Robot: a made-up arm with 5 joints.
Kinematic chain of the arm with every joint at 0, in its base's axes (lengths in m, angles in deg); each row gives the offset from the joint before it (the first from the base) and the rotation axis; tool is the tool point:
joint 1: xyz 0 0 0.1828 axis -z
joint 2: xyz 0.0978 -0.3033 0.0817 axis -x
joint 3: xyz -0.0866 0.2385 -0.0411 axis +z
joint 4: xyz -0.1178 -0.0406 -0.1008 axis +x
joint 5: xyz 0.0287 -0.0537 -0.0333 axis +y
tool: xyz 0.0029 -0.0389 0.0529
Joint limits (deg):
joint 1: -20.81..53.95
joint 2: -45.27..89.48
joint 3: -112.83..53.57
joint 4: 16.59..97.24
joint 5: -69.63..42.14
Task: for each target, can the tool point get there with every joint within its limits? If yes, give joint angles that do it. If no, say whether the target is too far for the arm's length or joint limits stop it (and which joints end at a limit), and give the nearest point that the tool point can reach.
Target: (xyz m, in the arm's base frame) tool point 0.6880 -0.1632 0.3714
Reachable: no: joint limits stop it (at a limit: joint 1, joint 2, joint 3, joint 4) | nearest point 0.2387 -0.4000 0.1537 | short by 0.553 m
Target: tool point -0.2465 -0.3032 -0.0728
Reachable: yes | joints 20.12 61.04 -50.58 67.61 -22.73
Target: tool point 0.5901 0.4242 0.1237
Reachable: no: joint limits stop it (at a limit: joint 1, joint 3, joint 5) | nearest point 0.1102 0.1032 0.2026 | short by 0.583 m
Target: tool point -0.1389 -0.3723 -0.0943
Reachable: yes | joints -0.09 70.18 -73.44 36.16 -33.09
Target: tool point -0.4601 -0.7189 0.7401
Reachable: no: too far | nearest point -0.2756 -0.4306 0.1980 | short by 0.641 m
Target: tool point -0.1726 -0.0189 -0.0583
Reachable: yes | joints 43.43 22.61 -49.01 83.36 -30.94
